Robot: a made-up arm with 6 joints.
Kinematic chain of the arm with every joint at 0, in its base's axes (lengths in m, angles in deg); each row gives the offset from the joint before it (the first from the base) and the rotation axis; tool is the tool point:
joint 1: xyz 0 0 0.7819 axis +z
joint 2: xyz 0.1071 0 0 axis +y
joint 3: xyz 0 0 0.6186 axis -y
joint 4: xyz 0 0 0.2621 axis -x
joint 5: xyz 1.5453 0 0 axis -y
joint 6: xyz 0.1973 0 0 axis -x
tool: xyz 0 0 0
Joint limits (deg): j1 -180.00..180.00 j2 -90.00..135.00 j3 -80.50..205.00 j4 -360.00..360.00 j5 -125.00..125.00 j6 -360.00..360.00
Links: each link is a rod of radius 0.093 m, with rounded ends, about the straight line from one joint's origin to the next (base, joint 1, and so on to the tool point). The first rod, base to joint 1, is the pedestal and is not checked.
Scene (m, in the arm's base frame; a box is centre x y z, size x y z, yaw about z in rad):
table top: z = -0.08
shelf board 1: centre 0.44 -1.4 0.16 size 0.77 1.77 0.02 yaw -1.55
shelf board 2: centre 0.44 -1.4 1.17 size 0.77 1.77 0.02 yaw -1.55
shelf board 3: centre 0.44 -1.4 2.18 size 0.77 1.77 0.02 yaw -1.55
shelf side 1: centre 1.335 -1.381 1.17 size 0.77 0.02 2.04 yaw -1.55
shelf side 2: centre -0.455 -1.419 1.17 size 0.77 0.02 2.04 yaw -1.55
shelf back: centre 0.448 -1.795 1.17 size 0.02 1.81 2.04 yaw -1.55
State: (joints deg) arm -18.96 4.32 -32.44 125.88 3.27 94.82
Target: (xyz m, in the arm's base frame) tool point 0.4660 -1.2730 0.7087
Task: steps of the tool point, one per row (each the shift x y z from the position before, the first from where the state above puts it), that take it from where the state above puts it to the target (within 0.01 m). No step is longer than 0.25 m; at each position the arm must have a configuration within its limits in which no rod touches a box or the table.
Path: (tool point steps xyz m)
1: -0.1623 -0.0737 0.0264
2: -0.1535 -0.0515 0.0062
3: -0.1400 -0.0398 -0.0120
4: -0.1253 -0.0374 -0.0278
5: -0.1044 -0.1515 0.0297
6: -0.1311 -0.1422 0.0346
7: -0.1551 -0.1267 0.0416
8: -0.1752 -0.1057 0.0494

